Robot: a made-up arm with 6 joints. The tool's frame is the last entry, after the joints. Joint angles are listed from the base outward.
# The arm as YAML. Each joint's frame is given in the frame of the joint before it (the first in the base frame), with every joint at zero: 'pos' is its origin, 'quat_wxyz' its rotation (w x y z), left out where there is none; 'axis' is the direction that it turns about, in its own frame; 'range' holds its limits. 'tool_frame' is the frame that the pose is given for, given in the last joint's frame.
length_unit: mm
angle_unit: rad
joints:
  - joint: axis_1
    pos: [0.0, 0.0, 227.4]
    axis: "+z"
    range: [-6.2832, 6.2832]
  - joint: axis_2
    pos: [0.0, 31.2, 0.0]
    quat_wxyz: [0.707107, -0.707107, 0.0, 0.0]
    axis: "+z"
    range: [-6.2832, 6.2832]
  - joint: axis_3
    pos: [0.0, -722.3, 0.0]
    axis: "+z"
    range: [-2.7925, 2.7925]
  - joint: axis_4
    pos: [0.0, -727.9, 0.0]
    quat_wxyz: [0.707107, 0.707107, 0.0, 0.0]
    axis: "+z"
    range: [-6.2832, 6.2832]
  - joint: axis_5
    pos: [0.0, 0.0, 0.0]
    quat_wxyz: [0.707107, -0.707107, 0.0, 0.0]
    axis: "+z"
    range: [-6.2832, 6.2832]
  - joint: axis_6
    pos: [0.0, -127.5, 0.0]
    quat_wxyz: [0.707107, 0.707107, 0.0, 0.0]
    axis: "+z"
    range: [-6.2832, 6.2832]
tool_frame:
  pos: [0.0, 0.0, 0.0]
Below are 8 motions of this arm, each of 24 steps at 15 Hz.
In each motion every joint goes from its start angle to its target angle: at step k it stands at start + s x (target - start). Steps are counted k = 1, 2, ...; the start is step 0. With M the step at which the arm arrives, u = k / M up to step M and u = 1 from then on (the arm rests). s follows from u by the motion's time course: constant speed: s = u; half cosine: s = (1 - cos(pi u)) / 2; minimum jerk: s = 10 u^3 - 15 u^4 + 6 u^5.
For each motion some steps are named. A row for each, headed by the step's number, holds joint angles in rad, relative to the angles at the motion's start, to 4 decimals.
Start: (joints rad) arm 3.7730 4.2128 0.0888 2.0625 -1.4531 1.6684
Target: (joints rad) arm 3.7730 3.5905 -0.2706 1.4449 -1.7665 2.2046
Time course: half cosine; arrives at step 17
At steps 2, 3, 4, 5, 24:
2: 0.0000 -0.0210 -0.0121 -0.0209 -0.0106 0.0181
3: 0.0000 -0.0466 -0.0269 -0.0463 -0.0235 0.0402
4: 0.0000 -0.0812 -0.0469 -0.0806 -0.0409 0.0700
5: 0.0000 -0.1236 -0.0714 -0.1227 -0.0623 0.1065
24: 0.0000 -0.6223 -0.3594 -0.6176 -0.3134 0.5362

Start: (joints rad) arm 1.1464 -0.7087 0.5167 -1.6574 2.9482 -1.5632
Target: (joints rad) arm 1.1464 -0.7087 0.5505 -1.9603 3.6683 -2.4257
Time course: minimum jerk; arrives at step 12
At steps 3, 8, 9, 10, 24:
3: 0.0000 0.0000 0.0035 -0.0314 0.0745 -0.0893
8: 0.0000 0.0000 0.0267 -0.2393 0.5690 -0.6815
9: 0.0000 0.0000 0.0303 -0.2715 0.6456 -0.7732
10: 0.0000 0.0000 0.0326 -0.2921 0.6945 -0.8319
24: 0.0000 0.0000 0.0338 -0.3029 0.7201 -0.8625

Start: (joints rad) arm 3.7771 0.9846 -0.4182 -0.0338 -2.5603 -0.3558
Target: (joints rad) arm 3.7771 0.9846 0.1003 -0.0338 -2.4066 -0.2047
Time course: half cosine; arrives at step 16
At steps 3, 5, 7, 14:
3: 0.0000 0.0000 0.0437 0.0000 0.0130 0.0127
5: 0.0000 0.0000 0.1152 0.0000 0.0342 0.0336
7: 0.0000 0.0000 0.2087 0.0000 0.0619 0.0608
14: 0.0000 0.0000 0.4988 0.0000 0.1479 0.1453

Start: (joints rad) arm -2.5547 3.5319 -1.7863 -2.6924 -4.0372 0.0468
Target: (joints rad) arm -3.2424 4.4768 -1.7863 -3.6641 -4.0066 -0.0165
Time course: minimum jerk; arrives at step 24
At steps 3, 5, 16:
3: -0.0110 0.0152 0.0000 -0.0156 0.0005 -0.0010
5: -0.0444 0.0610 0.0000 -0.0627 0.0020 -0.0041
16: -0.5434 0.7466 0.0000 -0.7678 0.0242 -0.0500

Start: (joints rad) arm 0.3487 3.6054 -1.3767 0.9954 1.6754 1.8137
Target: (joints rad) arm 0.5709 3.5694 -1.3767 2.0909 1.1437 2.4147
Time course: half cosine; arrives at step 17
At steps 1, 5, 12, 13, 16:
1: 0.0019 -0.0003 0.0000 0.0093 -0.0045 0.0051
5: 0.0441 -0.0072 0.0000 0.2177 -0.1056 0.1194
12: 0.1781 -0.0288 0.0000 0.8778 -0.4261 0.4816
13: 0.1932 -0.0313 0.0000 0.9525 -0.4623 0.5226
16: 0.2203 -0.0357 0.0000 1.0862 -0.5272 0.5959

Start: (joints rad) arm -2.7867 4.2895 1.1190 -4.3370 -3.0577 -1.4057
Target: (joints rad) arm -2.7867 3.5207 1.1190 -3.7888 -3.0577 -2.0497
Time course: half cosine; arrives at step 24
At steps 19, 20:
19: 0.0000 -0.6894 0.0000 0.4916 0.0000 -0.5775
20: 0.0000 -0.7173 0.0000 0.5115 0.0000 -0.6009

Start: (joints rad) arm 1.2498 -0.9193 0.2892 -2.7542 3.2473 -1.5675
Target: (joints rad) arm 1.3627 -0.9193 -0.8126 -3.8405 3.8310 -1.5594
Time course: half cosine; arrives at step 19
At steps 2, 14, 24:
2: 0.0031 0.0000 -0.0298 -0.0294 0.0158 0.0002
14: 0.0947 0.0000 -0.9240 -0.9110 0.4895 0.0068
24: 0.1129 0.0000 -1.1018 -1.0863 0.5837 0.0081

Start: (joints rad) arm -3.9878 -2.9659 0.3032 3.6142 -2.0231 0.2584
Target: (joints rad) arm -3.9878 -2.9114 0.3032 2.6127 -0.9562 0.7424
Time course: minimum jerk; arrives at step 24
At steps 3, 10, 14, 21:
3: 0.0000 0.0009 0.0000 -0.0161 0.0171 0.0078
10: 0.0000 0.0189 0.0000 -0.3471 0.3698 0.1678
14: 0.0000 0.0356 0.0000 -0.6544 0.6971 0.3162
21: 0.0000 0.0536 0.0000 -0.9854 1.0498 0.4762

